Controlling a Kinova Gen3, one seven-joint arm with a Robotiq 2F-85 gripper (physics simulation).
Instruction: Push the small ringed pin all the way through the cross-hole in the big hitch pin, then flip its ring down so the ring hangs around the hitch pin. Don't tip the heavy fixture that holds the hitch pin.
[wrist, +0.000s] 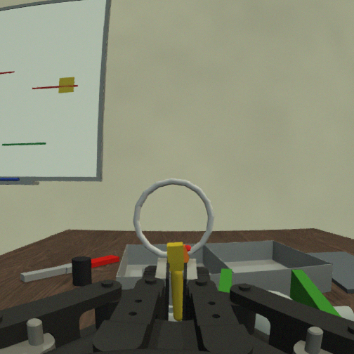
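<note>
The small ringed pin has a yellow shaft and block-shaped head (175, 253) and a large light-grey ring (136, 218). The ring stands upright above the head. My gripper (176, 273) is shut on the pin, with the yellow shaft between the two dark fingers. The shaft's far end is hidden. Green upright pieces (312, 292) and pale rounded parts show behind the right finger linkage, partly covered. I cannot tell whether they belong to the hitch pin or its fixture. The cross-hole does not show.
A grey two-compartment tray (300, 276) lies beyond the fingers. A black cylinder (82, 271) stands at the left, by a grey tool with a red end (105, 261). A dark grey slab (342, 267) lies at the far right. A whiteboard (55, 120) hangs on the wall.
</note>
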